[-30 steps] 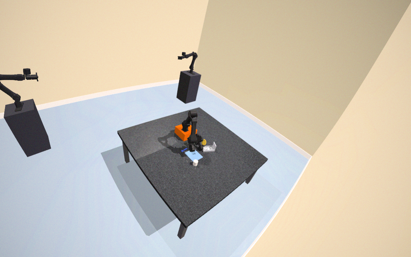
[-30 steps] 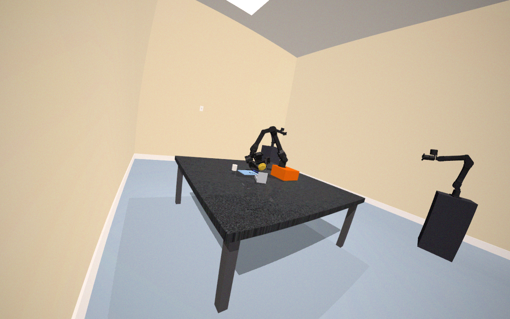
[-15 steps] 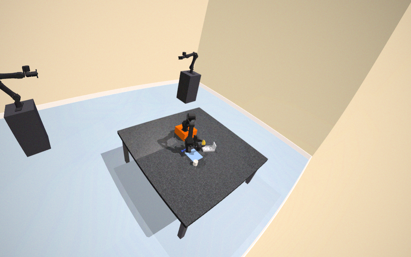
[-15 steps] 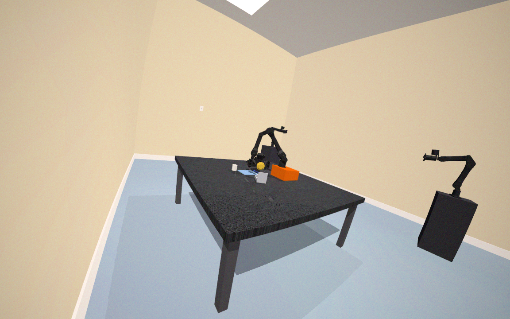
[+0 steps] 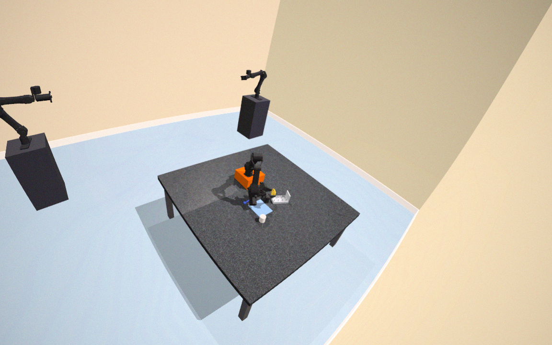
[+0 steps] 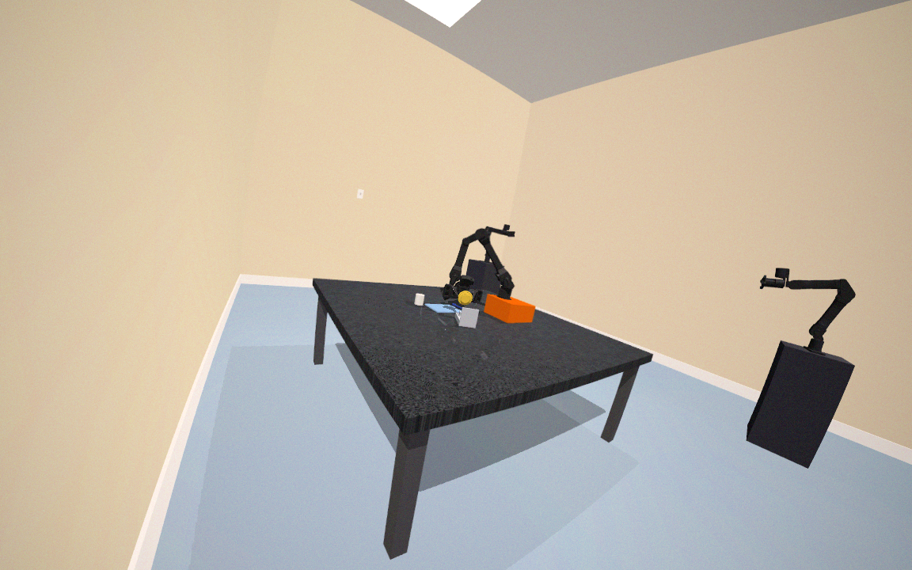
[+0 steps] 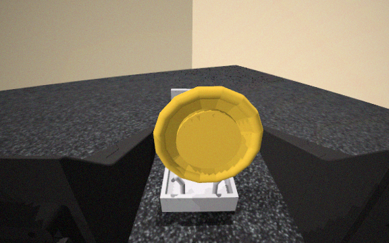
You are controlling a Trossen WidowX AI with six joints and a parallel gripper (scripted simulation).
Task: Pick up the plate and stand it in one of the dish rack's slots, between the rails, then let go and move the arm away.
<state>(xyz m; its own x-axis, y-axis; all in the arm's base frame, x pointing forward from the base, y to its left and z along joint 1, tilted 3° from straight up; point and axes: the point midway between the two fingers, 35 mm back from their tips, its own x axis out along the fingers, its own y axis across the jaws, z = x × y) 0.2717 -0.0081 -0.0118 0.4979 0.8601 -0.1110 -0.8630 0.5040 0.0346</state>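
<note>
Right now my gripper tip is 3 cm short of the dish rack, 6 cm to the right of it and 7 cm above it. From my gripper tip the other things lie so: white cup 10 cm ahead, 22 cm to the right, 7 cm below; yellow plate 1 cm to the right; blue spoon 11 cm behind, 18 cm to the right, 9 cm below.
</note>
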